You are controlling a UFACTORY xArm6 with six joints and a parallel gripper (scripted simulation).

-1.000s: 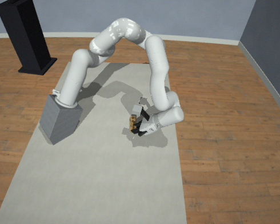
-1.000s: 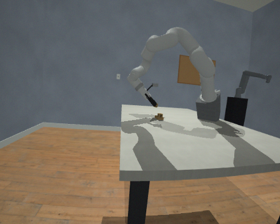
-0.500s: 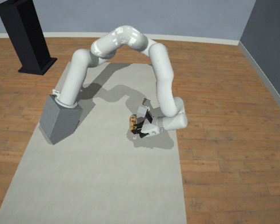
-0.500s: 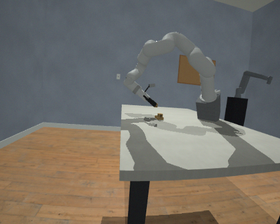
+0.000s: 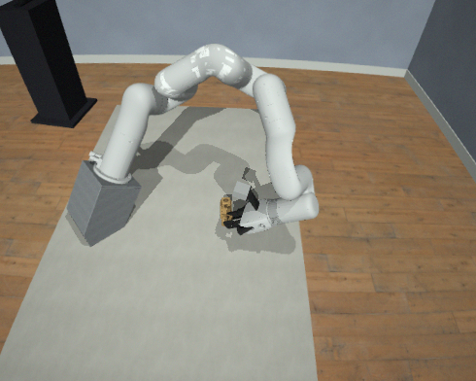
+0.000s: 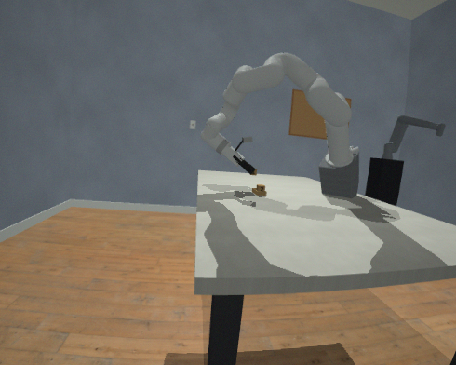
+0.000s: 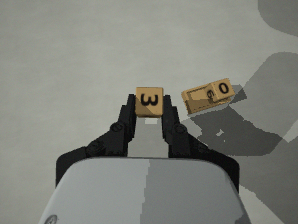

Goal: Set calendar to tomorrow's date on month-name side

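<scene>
The wooden calendar tray is 40 mm behind my hand, 110 mm to the left of it and 90 mm below it. From my hand the other things lie so: wooden digit cube: 20 mm behind, 10 mm below.
</scene>
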